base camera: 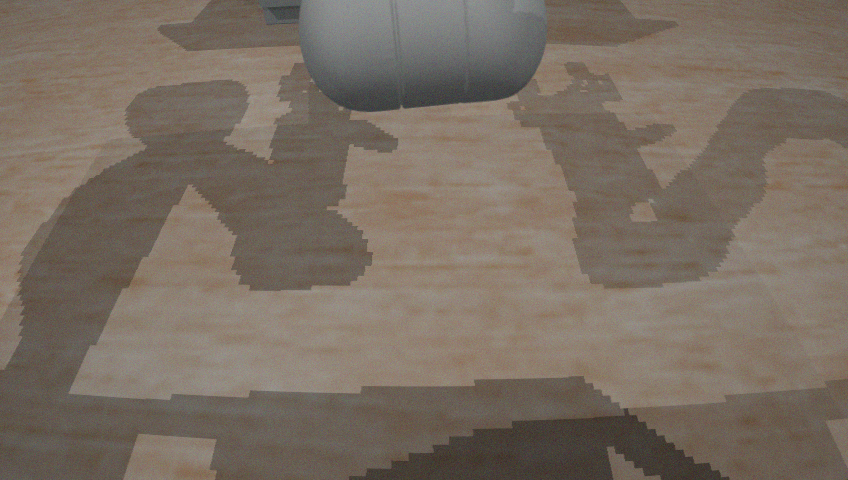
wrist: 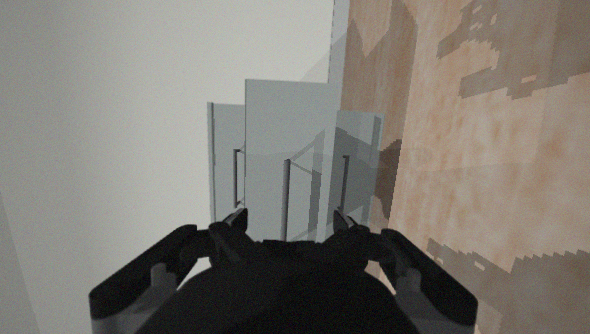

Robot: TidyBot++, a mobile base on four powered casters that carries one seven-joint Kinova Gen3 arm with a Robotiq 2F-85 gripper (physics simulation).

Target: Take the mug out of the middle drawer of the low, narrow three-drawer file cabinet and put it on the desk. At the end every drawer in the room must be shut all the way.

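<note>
The low cabinet shows sideways in the wrist view, with three pale blue-grey drawer fronts. The middle drawer stands out nearer the camera than the drawer front on the left and the one on the right, so it is partly pulled out. Its dark bar handle runs between my fingertips without being gripped. My gripper is open and empty in front of the middle drawer. The inside of that drawer is hidden behind its front. The mug and the desk top do not show in these views.
The wood-patterned floor lies to the right in the wrist view and carries shadows of the arm. A pale wall is on the left. In the base camera, a rounded white arm section hangs at the top, beside a grey-blue furniture edge.
</note>
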